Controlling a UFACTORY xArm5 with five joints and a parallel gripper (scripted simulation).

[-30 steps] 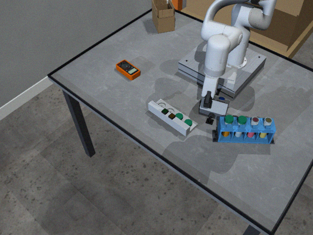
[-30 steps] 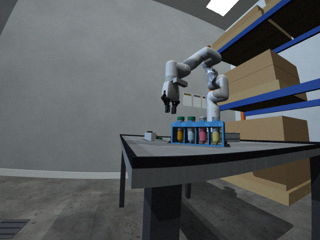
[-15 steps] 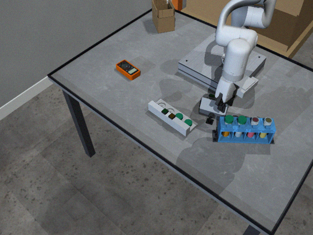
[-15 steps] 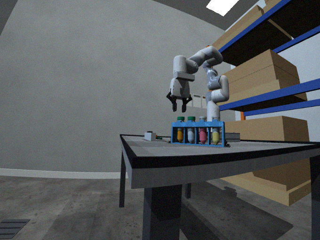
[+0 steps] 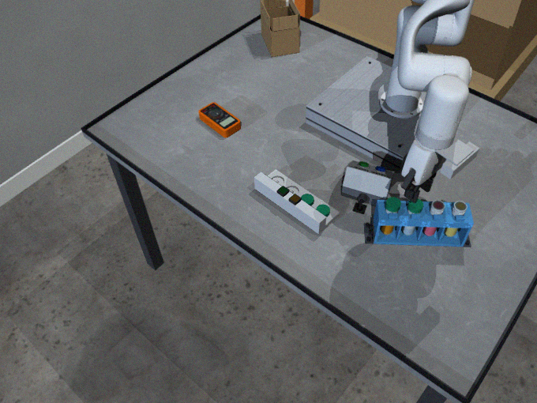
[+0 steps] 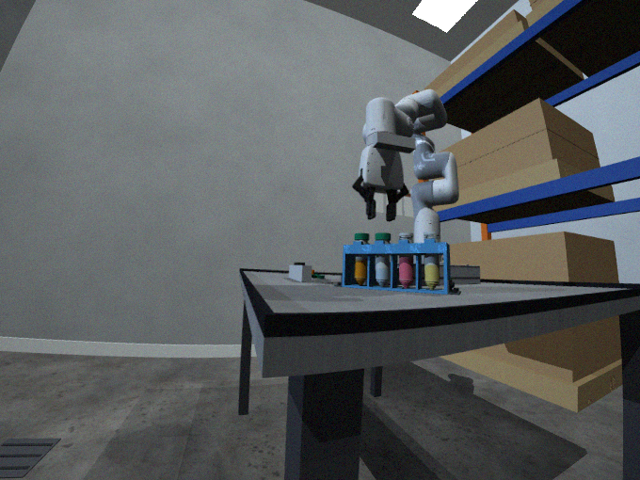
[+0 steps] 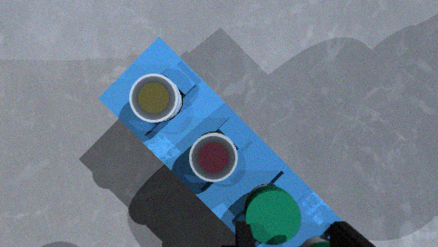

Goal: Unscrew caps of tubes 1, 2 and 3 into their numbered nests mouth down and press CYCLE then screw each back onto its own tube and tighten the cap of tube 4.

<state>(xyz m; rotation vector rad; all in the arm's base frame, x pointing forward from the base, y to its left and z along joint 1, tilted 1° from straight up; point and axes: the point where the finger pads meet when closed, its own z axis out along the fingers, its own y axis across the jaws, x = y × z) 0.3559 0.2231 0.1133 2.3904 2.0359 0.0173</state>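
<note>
The threaded neck is 60 mm below my hand and 10 mm to the left of it. Round my hand: green key: 180 mm to the right, 110 mm below, 80 mm behind; blue key: 140 mm to the right, 110 mm below, 90 mm behind; key housing: 160 mm to the right, 120 mm below, 70 mm behind.
</note>
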